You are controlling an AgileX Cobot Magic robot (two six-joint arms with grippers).
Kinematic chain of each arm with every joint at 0, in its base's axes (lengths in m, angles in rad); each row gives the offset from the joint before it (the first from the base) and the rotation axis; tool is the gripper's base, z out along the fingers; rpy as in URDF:
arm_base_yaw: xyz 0 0 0.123 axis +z
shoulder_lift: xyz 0 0 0 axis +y
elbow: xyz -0.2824 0 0.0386 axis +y
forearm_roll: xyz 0.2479 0 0.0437 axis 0.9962 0 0.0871
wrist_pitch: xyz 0 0 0 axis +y
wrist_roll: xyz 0.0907 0 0.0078 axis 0.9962 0 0.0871
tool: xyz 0 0 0 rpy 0 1.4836 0
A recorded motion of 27 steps. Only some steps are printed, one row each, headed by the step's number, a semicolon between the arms.
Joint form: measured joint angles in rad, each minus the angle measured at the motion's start. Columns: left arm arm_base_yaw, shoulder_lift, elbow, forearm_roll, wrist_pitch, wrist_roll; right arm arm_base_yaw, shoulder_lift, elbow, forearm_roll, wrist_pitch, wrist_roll.
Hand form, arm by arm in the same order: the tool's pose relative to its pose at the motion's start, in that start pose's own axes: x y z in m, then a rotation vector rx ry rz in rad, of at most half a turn. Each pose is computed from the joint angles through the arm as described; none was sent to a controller.
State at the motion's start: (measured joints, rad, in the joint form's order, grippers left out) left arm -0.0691 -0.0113 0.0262 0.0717 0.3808 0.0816; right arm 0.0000 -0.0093 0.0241 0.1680 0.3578 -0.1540
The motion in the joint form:
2: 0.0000 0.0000 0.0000 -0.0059 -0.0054 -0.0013; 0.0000 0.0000 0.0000 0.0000 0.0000 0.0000
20: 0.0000 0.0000 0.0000 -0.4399 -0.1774 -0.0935; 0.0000 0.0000 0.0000 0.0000 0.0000 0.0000
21: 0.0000 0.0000 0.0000 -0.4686 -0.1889 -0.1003; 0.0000 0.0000 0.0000 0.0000 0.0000 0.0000
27: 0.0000 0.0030 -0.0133 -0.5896 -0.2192 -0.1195; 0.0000 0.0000 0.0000 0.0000 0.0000 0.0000
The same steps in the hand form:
2: -0.0005 -0.0002 0.0000 0.0017 -0.0056 -0.0068; 0.0000 0.0000 0.0000 0.0000 0.0000 0.0000
20: -0.0183 -0.0064 -0.0021 0.1211 -0.1795 -0.5149; 0.0000 0.0000 0.0000 0.0000 0.0000 0.0000
21: -0.0194 -0.0063 -0.0023 0.1272 -0.1903 -0.5500; 0.0000 0.0000 0.0000 0.0000 0.0000 0.0000
27: -0.0267 -0.0057 -0.0046 0.1566 -0.2279 -0.6874; 0.0000 0.0000 0.0000 0.0000 0.0000 0.0000

